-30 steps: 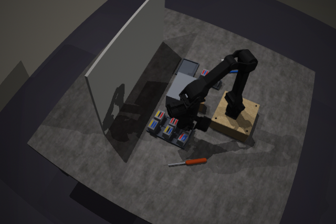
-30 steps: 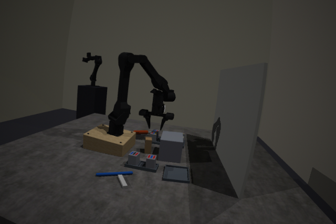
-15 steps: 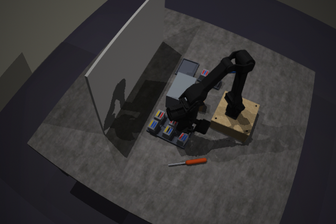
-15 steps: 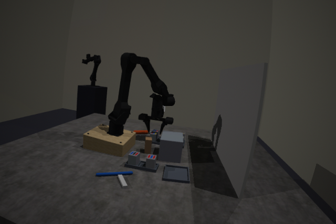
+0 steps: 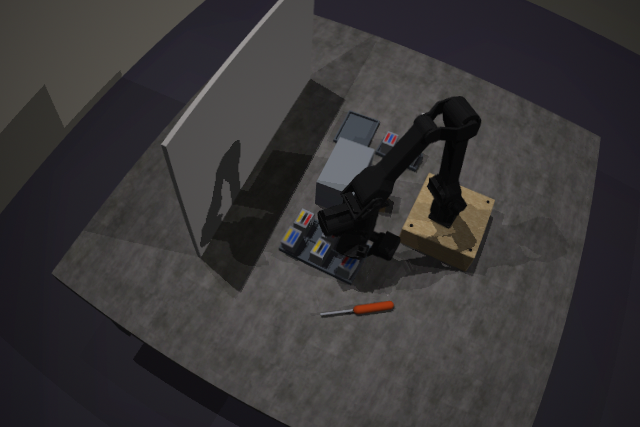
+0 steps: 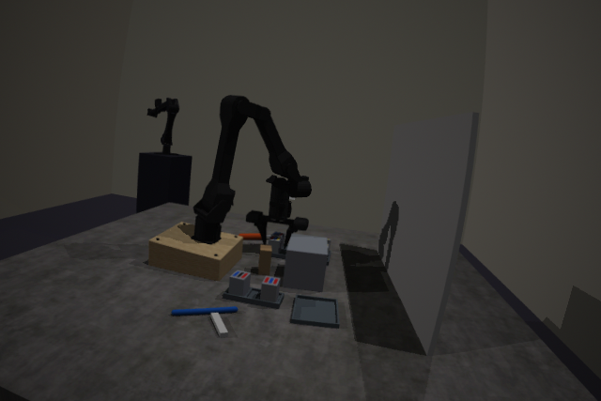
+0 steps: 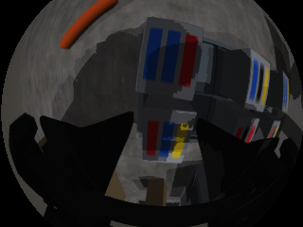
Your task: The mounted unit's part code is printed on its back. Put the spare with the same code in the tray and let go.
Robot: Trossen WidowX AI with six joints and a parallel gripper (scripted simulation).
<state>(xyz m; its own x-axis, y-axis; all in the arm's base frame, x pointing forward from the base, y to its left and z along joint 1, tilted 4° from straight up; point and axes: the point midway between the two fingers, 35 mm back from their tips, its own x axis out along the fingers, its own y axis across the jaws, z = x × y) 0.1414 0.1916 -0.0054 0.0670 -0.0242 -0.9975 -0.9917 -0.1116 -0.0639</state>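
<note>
My gripper tip is now 34 cm to the left of the dark tray, 21 cm short of it and 2 cm above it. The rest, counted from my gripper tip: blue rod (46 cm to the right, 2 cm below, 1 cm ahead); tall grey panel (39 cm ahead, 20 cm above, 10 cm to the right); white bar (50 cm to the right, 6 cm ahead, 2 cm below).
</note>
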